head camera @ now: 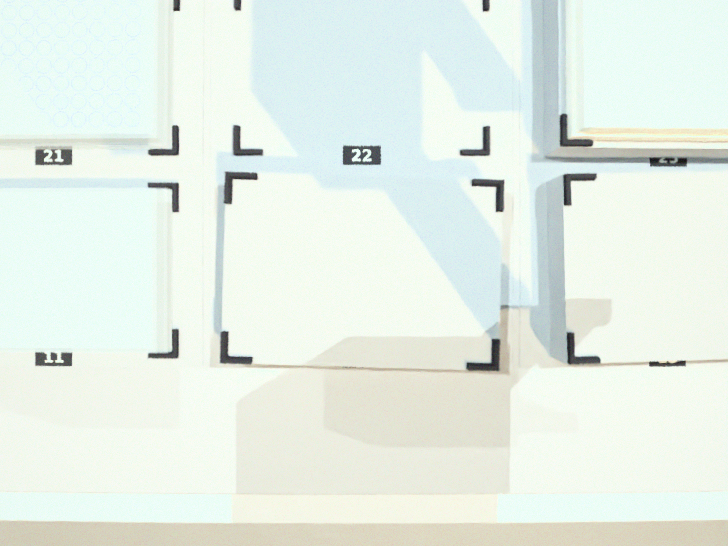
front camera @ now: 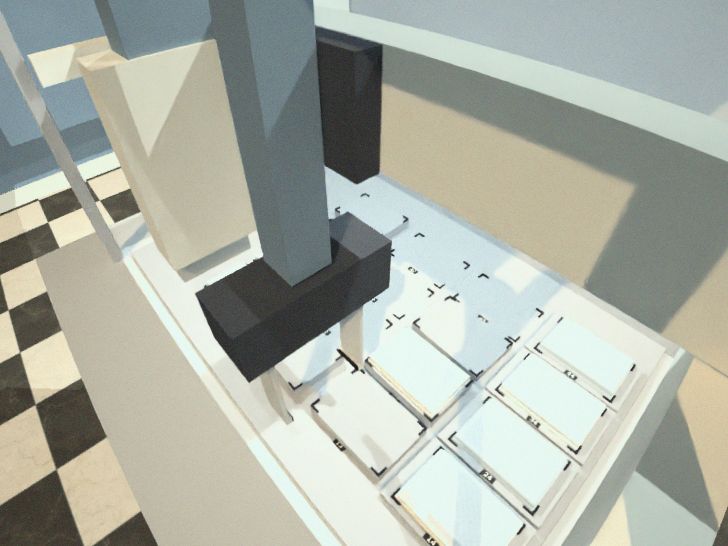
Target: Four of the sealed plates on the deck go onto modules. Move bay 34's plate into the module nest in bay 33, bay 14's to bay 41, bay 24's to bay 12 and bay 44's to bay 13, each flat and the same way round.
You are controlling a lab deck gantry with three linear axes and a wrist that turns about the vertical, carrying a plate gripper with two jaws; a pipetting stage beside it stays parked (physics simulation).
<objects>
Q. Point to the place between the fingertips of my gripper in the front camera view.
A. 317, 384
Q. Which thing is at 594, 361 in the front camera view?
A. A sealed plate.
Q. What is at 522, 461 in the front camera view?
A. A sealed plate.
</objects>
